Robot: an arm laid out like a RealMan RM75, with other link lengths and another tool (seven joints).
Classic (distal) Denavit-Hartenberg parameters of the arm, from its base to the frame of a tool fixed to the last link. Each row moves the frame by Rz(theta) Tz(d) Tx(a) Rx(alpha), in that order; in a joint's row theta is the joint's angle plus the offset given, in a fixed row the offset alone. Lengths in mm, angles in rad.
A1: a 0; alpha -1.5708; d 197.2; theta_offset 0
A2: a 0; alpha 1.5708; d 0; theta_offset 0
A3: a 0; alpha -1.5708; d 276.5; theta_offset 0
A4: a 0; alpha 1.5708; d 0; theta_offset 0
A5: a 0; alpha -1.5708; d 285.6; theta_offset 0
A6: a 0; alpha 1.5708; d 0; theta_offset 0
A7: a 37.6; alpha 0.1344; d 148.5; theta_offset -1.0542
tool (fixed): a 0; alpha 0; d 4.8; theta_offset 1.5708
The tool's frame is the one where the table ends.
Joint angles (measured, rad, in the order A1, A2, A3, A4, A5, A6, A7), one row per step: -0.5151, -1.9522, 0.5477, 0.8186, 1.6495, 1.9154, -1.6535; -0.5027, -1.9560, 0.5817, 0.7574, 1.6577, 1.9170, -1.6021; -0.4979, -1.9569, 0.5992, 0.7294, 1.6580, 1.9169, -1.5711; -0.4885, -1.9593, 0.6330, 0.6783, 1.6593, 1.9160, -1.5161; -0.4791, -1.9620, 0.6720, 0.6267, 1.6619, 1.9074, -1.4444; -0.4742, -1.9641, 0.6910, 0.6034, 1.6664, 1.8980, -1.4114; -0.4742, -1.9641, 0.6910, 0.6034, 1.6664, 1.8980, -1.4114
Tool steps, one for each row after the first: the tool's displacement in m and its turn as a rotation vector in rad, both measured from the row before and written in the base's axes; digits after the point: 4 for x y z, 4 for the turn. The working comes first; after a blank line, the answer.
Tool pose at each row, in the base's axes (x y z in m, rotation vector in rad; the steps are taken from these numbers as rounded here): -0.2802, 0.4297, 0.1073, -2.5499, 0.1230, -0.8703; -0.2897, 0.4242, 0.0851, -2.5805, 0.1089, -0.8854; -0.2931, 0.4216, 0.0756, -2.5899, 0.1138, -0.8910; -0.2994, 0.4158, 0.0576, -2.6091, 0.1186, -0.9012; -0.3055, 0.4093, 0.0388, -2.6240, 0.1380, -0.8977; -0.3091, 0.4062, 0.0292, -2.6326, 0.1422, -0.8887; -0.3091, 0.4062, 0.0292, -2.6326, 0.1422, -0.8887

-0.0095, -0.0055, -0.0222, -0.0349, -0.0040, -0.0011; -0.0034, -0.0026, -0.0095, -0.0092, -0.0005, -0.0068; -0.0063, -0.0058, -0.0180, -0.0195, -0.0009, -0.0101; -0.0061, -0.0065, -0.0188, -0.0088, 0.0088, -0.0157; -0.0036, -0.0031, -0.0096, -0.0043, 0.0086, -0.0028; 0.0000, 0.0000, 0.0000, 0.0000, 0.0000, 0.0000
